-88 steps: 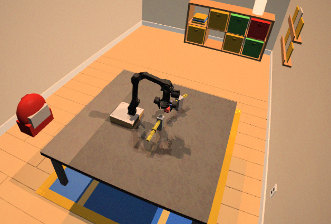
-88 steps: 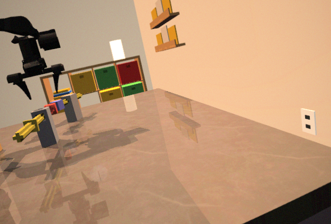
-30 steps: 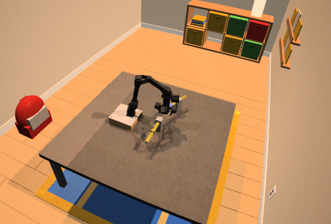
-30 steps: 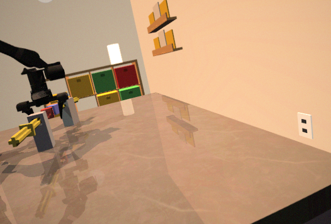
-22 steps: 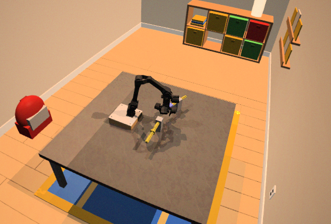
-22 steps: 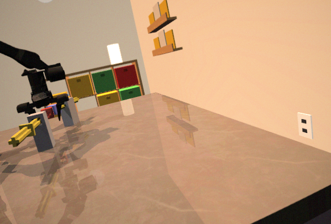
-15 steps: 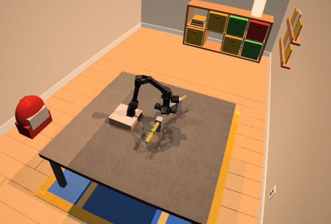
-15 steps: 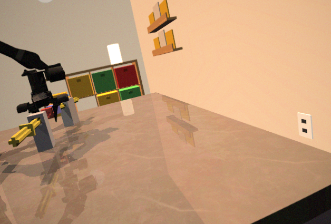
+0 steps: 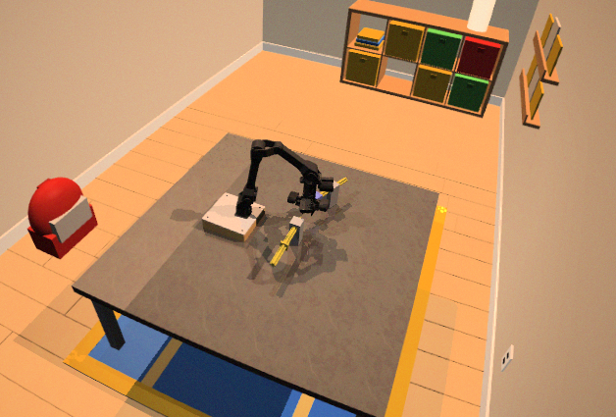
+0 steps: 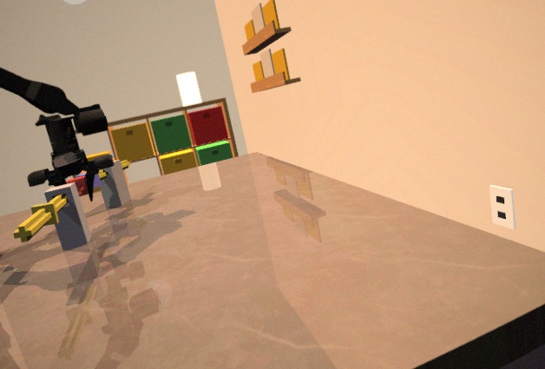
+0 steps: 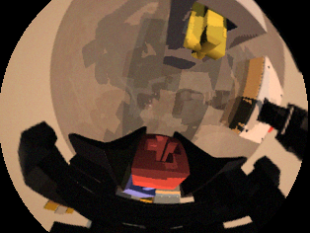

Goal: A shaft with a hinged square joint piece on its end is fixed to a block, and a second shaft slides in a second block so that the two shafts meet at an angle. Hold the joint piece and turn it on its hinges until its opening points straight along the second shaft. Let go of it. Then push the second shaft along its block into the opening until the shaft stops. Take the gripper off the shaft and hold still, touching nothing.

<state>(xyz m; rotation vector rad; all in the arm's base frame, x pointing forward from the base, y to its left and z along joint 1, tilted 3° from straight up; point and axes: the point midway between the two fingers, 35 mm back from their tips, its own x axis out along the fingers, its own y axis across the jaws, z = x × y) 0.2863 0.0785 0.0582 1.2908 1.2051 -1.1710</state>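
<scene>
My gripper tip is now 1 cm to the right of the red square joint piece and 4 cm below it.
</scene>
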